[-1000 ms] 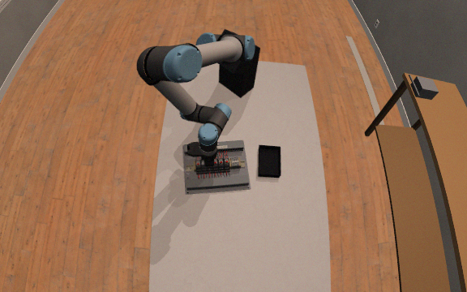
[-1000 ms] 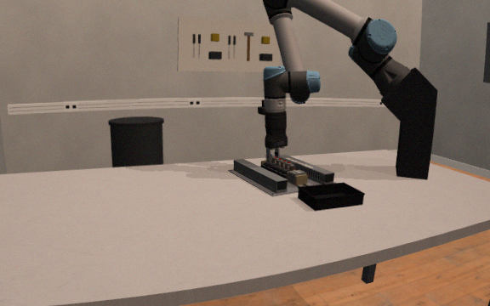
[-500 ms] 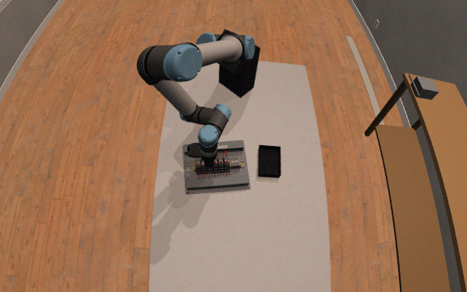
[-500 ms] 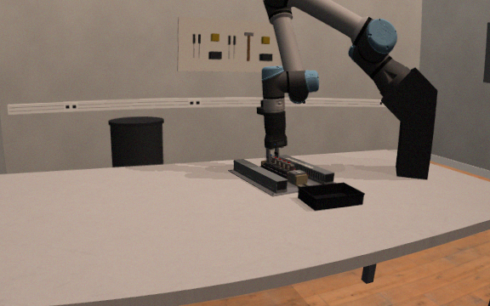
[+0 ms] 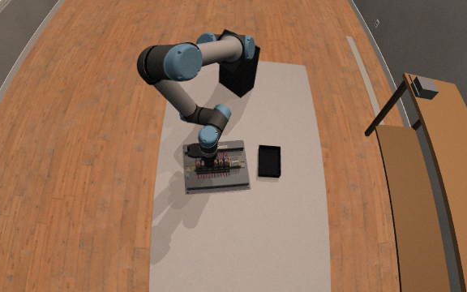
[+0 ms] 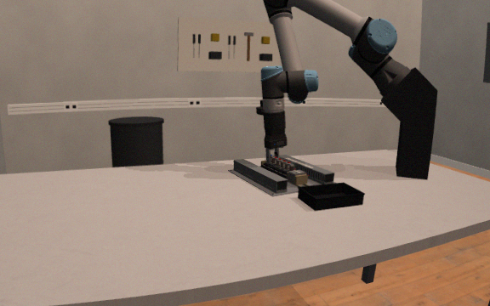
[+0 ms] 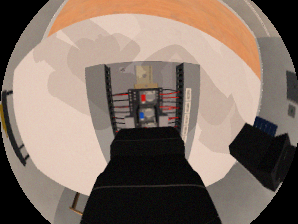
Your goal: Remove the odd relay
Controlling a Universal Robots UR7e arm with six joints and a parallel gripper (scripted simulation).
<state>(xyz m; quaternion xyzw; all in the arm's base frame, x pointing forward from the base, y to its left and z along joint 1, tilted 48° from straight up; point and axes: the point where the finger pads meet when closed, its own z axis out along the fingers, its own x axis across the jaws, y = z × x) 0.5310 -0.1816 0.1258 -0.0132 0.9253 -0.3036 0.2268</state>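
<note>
Right now my hand is 30 mm to the left of the red-button relay, 10 mm past it and 10 mm above it. The rest, counted from my hand: grey relay panel 60 mm to the left, 40 mm below; then black parts tray 330 mm to the left, 40 mm below, 40 mm ahead.
</note>
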